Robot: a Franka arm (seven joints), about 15 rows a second.
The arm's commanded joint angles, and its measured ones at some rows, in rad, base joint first. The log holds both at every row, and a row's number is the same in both.
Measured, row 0:
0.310 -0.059 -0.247 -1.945 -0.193 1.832 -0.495
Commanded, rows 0 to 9:
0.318 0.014 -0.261 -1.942 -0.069 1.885 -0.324
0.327 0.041 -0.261 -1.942 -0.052 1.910 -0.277
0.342 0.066 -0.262 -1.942 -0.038 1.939 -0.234
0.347 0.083 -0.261 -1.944 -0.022 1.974 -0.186
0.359 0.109 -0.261 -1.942 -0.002 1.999 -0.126
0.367 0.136 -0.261 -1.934 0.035 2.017 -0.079
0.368 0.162 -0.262 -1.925 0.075 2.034 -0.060
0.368 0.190 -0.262 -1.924 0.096 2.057 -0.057
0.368 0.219 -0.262 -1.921 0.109 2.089 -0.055
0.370 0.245 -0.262 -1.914 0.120 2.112 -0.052
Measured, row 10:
0.360 0.186 -0.249 -1.942 0.079 2.069 -0.073
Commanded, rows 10 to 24:
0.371 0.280 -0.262 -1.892 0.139 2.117 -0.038
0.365 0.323 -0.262 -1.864 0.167 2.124 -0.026
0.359 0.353 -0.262 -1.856 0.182 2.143 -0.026
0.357 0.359 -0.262 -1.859 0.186 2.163 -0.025
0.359 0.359 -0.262 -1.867 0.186 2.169 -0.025
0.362 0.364 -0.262 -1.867 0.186 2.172 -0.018
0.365 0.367 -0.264 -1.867 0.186 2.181 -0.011
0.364 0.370 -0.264 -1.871 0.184 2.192 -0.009
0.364 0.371 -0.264 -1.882 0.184 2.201 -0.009
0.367 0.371 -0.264 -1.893 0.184 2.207 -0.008
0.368 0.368 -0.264 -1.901 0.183 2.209 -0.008
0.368 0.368 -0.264 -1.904 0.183 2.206 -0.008
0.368 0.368 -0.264 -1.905 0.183 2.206 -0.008
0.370 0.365 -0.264 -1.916 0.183 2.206 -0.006
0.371 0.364 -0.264 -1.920 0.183 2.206 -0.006
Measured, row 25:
0.360 0.370 -0.260 -1.897 0.167 2.184 -0.018
